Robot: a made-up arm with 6 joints. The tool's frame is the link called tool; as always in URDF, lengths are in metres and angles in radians. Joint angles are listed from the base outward.
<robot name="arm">
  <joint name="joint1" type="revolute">
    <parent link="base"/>
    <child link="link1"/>
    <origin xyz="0.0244 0.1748 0.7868" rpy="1.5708 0 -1.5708"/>
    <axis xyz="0 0 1"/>
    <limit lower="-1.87" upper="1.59"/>
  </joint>
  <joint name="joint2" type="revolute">
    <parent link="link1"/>
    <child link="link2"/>
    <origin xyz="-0.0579 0.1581 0.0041" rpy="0 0 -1.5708"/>
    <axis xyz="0 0 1"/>
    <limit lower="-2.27" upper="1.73"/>
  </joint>
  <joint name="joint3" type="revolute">
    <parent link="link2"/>
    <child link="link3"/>
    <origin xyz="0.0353 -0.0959 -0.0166" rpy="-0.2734 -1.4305 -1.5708"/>
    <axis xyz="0 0 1"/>
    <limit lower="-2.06" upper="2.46"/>
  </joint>
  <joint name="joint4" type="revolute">
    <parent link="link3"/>
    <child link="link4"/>
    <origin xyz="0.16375 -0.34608 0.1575" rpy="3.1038 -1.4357 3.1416"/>
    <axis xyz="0 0 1"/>
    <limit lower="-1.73" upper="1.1"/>
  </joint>
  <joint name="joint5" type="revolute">
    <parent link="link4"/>
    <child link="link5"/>
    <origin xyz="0.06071 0.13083 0.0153" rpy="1.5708 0 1.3"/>
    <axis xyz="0 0 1"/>
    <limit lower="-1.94" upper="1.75"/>
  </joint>
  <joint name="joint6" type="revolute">
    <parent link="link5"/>
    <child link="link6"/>
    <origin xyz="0.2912 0.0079 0.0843" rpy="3.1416 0 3.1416"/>
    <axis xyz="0 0 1"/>
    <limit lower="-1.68" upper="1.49"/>
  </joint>
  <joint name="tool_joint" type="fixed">
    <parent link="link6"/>
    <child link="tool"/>
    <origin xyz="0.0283 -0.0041 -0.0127" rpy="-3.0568 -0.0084 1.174"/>
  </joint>
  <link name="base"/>
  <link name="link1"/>
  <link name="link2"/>
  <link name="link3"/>
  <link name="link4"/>
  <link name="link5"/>
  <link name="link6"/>
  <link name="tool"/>
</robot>
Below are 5 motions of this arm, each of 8 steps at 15 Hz.
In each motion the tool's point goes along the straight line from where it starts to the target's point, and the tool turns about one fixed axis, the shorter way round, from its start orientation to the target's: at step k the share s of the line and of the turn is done. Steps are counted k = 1, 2, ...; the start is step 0. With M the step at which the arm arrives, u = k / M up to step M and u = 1 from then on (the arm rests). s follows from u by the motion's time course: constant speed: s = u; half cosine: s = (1 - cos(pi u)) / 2; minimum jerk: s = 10 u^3 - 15 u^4 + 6 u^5.
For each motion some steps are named. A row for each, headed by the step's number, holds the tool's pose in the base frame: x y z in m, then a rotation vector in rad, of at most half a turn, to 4 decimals.
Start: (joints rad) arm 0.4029 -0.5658 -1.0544 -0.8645 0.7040 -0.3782
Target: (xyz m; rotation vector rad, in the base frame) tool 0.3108 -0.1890 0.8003 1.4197 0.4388 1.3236
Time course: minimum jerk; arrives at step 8
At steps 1, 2, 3, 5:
1: 0.2585 -0.1357 0.7580 1.6003 0.2556 1.2185
2: 0.2631 -0.1405 0.7618 1.5848 0.2721 1.2285
3: 0.2723 -0.1498 0.7691 1.5541 0.3044 1.2477
5: 0.2962 -0.1741 0.7885 1.4716 0.3882 1.2957

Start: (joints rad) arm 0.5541 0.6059 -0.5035 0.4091 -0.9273 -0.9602
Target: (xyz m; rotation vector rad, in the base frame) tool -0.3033 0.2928 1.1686 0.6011 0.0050 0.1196
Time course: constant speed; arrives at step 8
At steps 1, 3, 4, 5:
1: -0.3141 0.3312 1.1030 0.9119 -0.0375 -0.0624
3: -0.3110 0.3202 1.1218 0.8235 -0.0252 -0.0096
4: -0.3095 0.3147 1.1311 0.7792 -0.0191 0.0165
5: -0.3079 0.3092 1.1405 0.7348 -0.0131 0.0425

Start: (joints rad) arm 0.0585 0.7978 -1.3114 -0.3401 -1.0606 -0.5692
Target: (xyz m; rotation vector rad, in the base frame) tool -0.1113 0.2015 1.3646 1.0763 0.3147 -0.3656
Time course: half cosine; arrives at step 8
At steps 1, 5, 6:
1: 0.0633 0.1297 1.4249 0.5536 0.9205 -1.0165
5: -0.0553 0.1785 1.3839 0.9276 0.5158 -0.5822
6: -0.0847 0.1906 1.3738 1.0080 0.4108 -0.4692

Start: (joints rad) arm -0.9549 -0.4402 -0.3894 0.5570 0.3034 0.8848
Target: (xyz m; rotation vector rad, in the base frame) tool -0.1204 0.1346 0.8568 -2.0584 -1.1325 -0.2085
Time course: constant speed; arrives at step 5
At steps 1, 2, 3, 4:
1: -0.0721 0.1776 0.8773 -2.4329 -0.8382 -0.0322
2: -0.0841 0.1669 0.8722 -2.3432 -0.9178 -0.0783
3: -0.0962 0.1561 0.8671 -2.2508 -0.9933 -0.1231
4: -0.1083 0.1454 0.8619 -2.1558 -1.0649 -0.1665

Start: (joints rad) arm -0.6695 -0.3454 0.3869 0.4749 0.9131 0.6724
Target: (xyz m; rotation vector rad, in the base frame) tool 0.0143 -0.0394 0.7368 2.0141 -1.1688 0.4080
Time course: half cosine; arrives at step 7
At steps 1, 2, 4, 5, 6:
1: 0.0602 0.0880 0.8365 2.6855 -1.4776 0.2816
2: 0.0535 0.0694 0.8220 2.5871 -1.4340 0.3056
4: 0.0331 0.0127 0.7776 2.2879 -1.2978 0.3663
5: 0.0234 -0.0142 0.7565 2.1466 -1.2317 0.3894
6: 0.0167 -0.0328 0.7420 2.0489 -1.1854 0.4034

